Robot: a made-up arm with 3 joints.
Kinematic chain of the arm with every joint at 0, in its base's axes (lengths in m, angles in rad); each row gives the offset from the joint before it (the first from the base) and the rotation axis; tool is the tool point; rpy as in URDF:
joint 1: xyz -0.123 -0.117 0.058 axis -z
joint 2: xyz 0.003 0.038 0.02 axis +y
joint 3: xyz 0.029 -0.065 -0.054 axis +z
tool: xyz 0.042 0.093 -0.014 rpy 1.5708 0 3.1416
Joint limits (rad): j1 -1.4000..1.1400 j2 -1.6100..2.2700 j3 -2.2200..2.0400
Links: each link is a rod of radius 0.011 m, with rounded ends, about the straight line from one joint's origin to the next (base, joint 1, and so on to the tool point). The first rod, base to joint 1, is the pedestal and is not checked.
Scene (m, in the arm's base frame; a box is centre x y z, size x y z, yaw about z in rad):
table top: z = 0
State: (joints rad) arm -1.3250 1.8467 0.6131
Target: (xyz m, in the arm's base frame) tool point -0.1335 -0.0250 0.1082
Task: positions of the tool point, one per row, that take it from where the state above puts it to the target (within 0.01 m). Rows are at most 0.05 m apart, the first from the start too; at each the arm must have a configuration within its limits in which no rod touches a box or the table.
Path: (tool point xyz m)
1: -0.2184 -0.1371 0.0902
2: -0.2197 -0.1105 0.0933
3: -0.2136 -0.0847 0.0964
4: -0.2007 -0.0616 0.0994
5: -0.1819 -0.0431 0.1024
6: -0.1589 -0.0306 0.1053
7: -0.1335 -0.0250 0.1082

